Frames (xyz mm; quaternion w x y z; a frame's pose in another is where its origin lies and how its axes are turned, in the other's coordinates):
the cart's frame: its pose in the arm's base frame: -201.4 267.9 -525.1 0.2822 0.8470 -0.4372 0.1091
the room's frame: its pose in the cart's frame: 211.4 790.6 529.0 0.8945 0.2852 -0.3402 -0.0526
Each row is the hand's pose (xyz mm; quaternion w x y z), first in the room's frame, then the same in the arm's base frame.
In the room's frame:
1: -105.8 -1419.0 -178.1 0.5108 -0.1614 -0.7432 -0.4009
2: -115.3 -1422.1 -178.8 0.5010 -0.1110 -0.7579 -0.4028
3: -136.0 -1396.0 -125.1 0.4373 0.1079 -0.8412 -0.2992
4: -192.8 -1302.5 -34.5 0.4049 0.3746 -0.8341 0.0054
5: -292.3 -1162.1 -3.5 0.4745 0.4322 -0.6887 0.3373
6: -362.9 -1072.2 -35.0 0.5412 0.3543 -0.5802 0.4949
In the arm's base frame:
1: 274.1 369.5 -124.6 0.2606 -0.5851 -0.2612 0.7222
2: 270.3 378.1 -121.0 0.3108 -0.5692 -0.2648 0.7136
3: 235.1 392.9 -171.3 0.5249 -0.4337 -0.1913 0.7069
4: 123.9 402.6 -259.1 0.7327 -0.2446 0.0915 0.6285
5: -48.6 395.4 -287.4 0.7070 -0.1747 0.4421 0.5236
6: -161.5 380.2 -254.9 0.5885 -0.1889 0.6191 0.4845

